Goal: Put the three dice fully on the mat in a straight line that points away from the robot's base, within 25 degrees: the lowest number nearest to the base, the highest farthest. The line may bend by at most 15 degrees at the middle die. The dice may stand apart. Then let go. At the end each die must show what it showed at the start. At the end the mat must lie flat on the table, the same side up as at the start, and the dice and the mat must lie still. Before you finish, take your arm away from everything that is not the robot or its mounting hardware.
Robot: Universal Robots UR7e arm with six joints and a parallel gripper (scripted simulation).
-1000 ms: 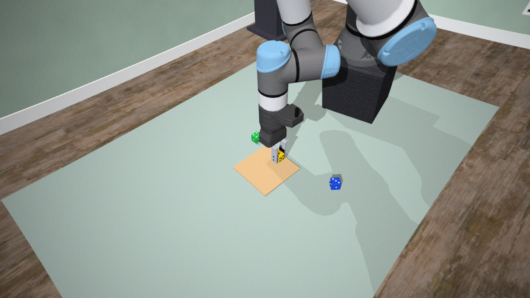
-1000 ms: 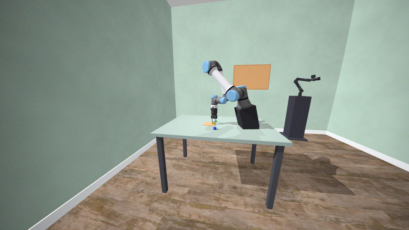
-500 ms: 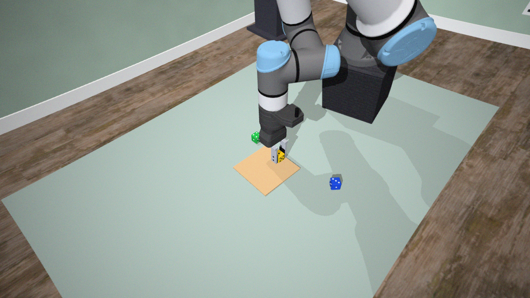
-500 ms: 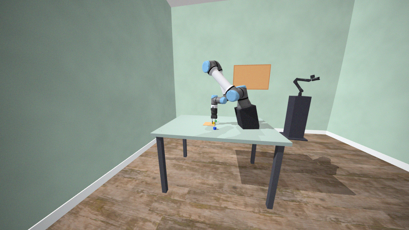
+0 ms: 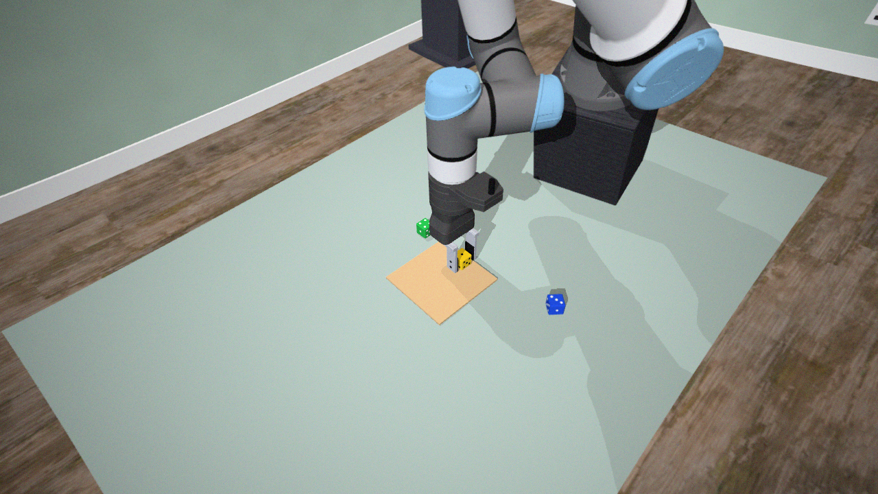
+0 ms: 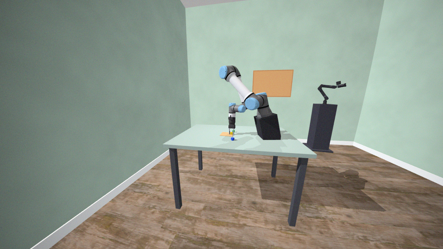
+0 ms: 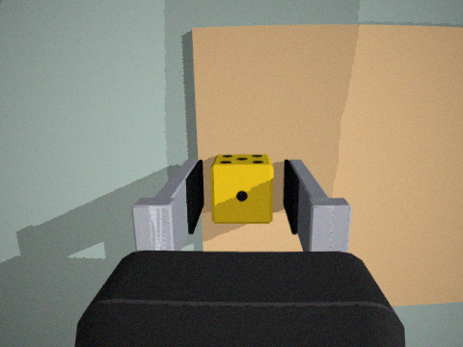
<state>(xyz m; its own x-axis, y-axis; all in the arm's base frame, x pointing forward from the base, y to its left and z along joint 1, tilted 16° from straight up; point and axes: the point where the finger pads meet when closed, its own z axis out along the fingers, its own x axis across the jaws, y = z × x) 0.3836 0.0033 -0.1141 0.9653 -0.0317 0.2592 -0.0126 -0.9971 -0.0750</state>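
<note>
The yellow die lies 10 mm below my hand. From my hand the other things lie so: blue die (40 mm behind, 180 mm to the left, 10 mm below); then green die (10 mm behind, 110 mm to the right, 10 mm below); then orange mat (50 mm ahead, 20 mm below).
</note>
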